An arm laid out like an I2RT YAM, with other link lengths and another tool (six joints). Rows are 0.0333 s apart.
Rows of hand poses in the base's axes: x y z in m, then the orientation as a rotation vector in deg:
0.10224 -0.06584 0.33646 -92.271 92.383 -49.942
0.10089 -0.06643 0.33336 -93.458 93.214 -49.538
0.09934 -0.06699 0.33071 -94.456 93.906 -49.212
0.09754 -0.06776 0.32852 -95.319 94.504 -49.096
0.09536 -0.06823 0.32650 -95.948 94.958 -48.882
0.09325 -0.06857 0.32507 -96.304 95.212 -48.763
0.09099 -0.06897 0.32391 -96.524 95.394 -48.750
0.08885 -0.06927 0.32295 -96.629 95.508 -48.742
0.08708 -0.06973 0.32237 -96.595 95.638 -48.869
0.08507 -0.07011 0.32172 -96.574 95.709 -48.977
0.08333 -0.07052 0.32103 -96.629 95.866 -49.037
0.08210 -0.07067 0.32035 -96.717 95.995 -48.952
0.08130 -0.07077 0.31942 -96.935 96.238 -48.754
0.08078 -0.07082 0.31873 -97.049 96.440 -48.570
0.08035 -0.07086 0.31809 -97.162 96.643 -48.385
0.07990 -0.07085 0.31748 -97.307 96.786 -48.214
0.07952 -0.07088 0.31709 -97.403 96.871 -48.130
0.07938 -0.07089 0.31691 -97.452 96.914 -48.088
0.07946 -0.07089 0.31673 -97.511 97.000 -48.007
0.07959 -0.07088 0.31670 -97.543 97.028 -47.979
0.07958 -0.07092 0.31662 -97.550 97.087 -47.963
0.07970 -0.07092 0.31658 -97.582 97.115 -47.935
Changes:
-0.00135 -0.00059 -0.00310 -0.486 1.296 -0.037
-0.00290 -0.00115 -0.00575 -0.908 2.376 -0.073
-0.00470 -0.00192 -0.00794 -1.382 3.257 -0.166
-0.00688 -0.00239 -0.00996 -1.647 3.950 -0.201
-0.00899 -0.00273 -0.01139 -1.799 4.339 -0.220
-0.01125 -0.00313 -0.01255 -1.933 4.575 -0.270
-0.01339 -0.00343 -0.01351 -1.998 4.704 -0.310
-0.01516 -0.00389 -0.01409 -2.068 4.721 -0.449
-0.01717 -0.00427 -0.01474 -2.130 4.717 -0.539
-0.01891 -0.00468 -0.01543 -2.212 4.821 -0.645
-0.02014 -0.00483 -0.01611 -2.219 4.973 -0.673
-0.02094 -0.00493 -0.01704 -2.240 5.299 -0.698
-0.02146 -0.00498 -0.01773 -2.206 5.538 -0.732
-0.02189 -0.00502 -0.01837 -2.171 5.777 -0.766
-0.02234 -0.00501 -0.01898 -2.160 5.996 -0.757
-0.02272 -0.00504 -0.01937 -2.170 6.126 -0.755
-0.02286 -0.00505 -0.01955 -2.176 6.192 -0.755
-0.02278 -0.00505 -0.01973 -2.166 6.300 -0.765
-0.02265 -0.00504 -0.01976 -2.170 6.344 -0.764
-0.02266 -0.00508 -0.01984 -2.168 6.387 -0.795
-0.02254 -0.00508 -0.01988 -2.172 6.430 -0.794

